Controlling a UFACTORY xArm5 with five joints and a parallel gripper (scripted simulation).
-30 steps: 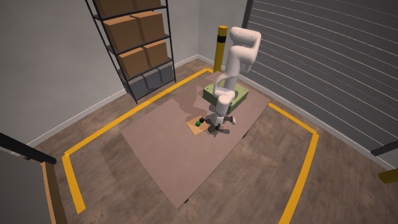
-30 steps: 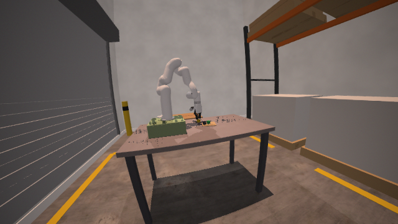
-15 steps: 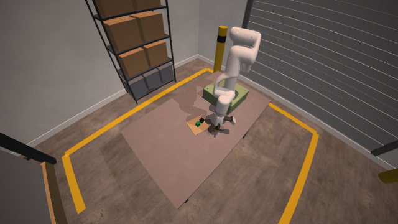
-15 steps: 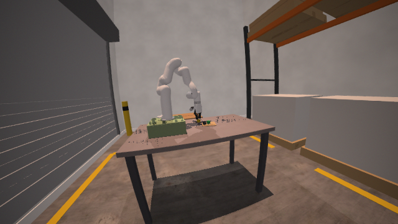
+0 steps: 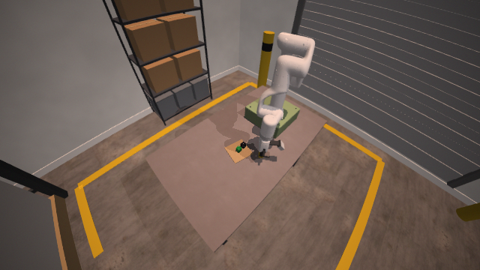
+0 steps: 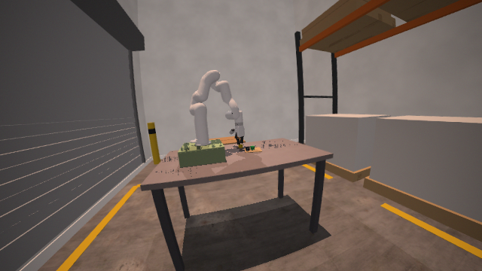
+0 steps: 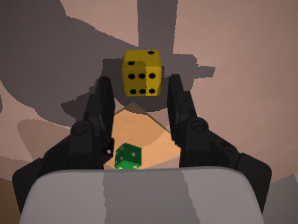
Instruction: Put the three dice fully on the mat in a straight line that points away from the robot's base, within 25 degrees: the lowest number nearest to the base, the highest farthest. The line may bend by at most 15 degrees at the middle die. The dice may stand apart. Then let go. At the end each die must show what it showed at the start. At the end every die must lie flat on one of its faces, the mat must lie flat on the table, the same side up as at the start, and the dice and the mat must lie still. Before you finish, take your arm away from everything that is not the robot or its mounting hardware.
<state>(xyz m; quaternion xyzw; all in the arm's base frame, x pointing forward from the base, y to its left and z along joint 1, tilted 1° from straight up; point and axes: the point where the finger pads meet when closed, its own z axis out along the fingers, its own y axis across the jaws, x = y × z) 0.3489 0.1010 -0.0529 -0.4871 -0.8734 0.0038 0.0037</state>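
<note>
Right now my hand is 4 cm above the yellow die. From my hand the other things lie so: green die: 14 cm to the right, 6 cm ahead, 4 cm below; orange mat: 14 cm to the right, 6 cm ahead, 5 cm below; black die: 13 cm to the right, 4 cm below, 1 cm ahead.
</note>
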